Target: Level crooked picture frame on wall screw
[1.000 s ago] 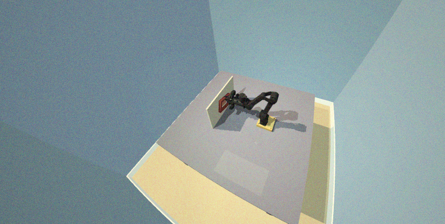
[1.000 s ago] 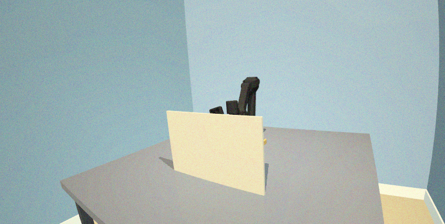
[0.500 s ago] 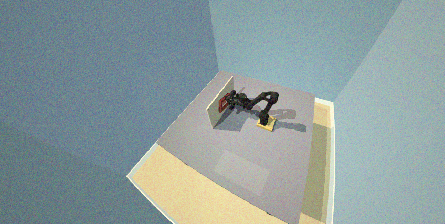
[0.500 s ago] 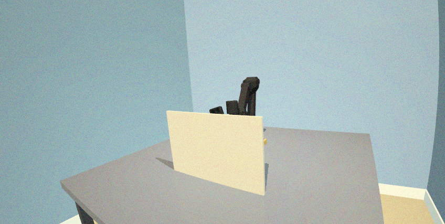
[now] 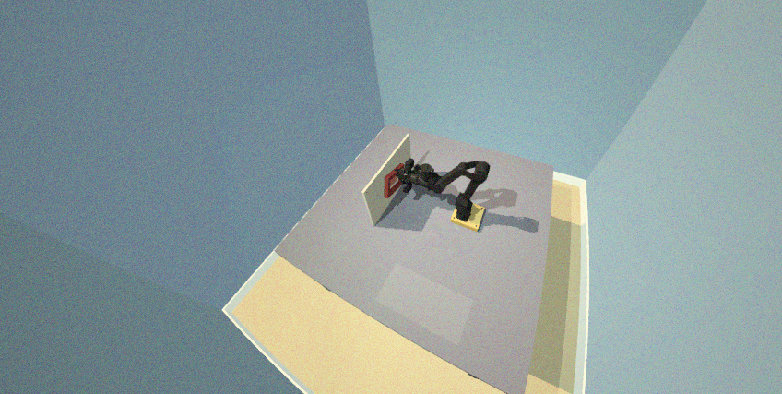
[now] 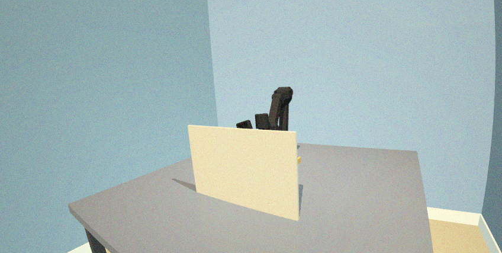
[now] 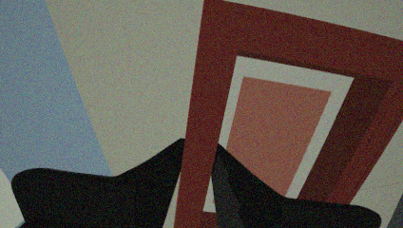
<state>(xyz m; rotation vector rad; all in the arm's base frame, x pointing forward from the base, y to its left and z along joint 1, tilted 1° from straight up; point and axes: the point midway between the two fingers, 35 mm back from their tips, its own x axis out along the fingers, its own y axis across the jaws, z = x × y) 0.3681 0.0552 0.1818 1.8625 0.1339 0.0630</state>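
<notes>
My gripper tip is 20 mm to the right of the dark red picture frame and 50 mm above it. From my gripper tip the other things lie so: cream wall panel: 20 mm ahead, 10 mm to the left, 60 mm below.
</notes>
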